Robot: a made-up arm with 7 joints.
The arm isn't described. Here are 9 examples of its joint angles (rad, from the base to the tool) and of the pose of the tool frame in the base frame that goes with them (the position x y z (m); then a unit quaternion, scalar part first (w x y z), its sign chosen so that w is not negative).
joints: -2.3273 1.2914 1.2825 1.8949 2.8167 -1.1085 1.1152
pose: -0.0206 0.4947 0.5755 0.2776 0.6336 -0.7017 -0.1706
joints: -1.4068 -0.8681 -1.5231 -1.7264 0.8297 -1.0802 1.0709
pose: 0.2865 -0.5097 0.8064 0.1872 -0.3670 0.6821 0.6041
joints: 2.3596 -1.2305 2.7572 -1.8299 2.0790 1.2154 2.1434
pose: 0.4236 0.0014 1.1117 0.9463 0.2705 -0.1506 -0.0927
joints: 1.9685 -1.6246 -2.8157 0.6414 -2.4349 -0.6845 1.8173
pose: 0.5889 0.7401 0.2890 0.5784 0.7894 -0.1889 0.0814
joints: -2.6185 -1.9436 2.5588 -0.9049 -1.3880 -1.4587 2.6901
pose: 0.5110 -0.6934 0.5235 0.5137 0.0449 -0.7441 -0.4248
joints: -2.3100 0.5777 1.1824 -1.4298 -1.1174 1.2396 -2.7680
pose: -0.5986 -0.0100 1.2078 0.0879 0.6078 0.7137 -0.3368
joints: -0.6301 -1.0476 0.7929 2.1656 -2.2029 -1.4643 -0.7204
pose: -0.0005 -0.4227 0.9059 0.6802 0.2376 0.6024 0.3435
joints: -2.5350 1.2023 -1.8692 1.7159 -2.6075 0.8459 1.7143
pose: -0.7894 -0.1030 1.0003 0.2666 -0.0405 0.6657 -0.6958
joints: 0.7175 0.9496 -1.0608 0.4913 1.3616 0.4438 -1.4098
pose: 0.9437 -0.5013 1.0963 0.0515 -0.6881 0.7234 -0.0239
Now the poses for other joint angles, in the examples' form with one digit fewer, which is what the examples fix.
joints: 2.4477 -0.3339 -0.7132 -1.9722 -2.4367 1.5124 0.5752
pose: 0.156 0.269 0.869 0.771 0.161 0.566 0.244
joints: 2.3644 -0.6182 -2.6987 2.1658 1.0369 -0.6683 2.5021
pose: 0.450 0.324 0.688 0.280 -0.379 0.437 0.766
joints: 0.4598 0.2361 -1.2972 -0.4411 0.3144 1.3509 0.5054
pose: 0.255 -0.183 1.671 0.161 0.746 -0.398 0.509
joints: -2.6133 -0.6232 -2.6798 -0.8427 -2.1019 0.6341 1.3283
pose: 0.278 0.052 1.593 0.172 0.406 -0.161 0.883
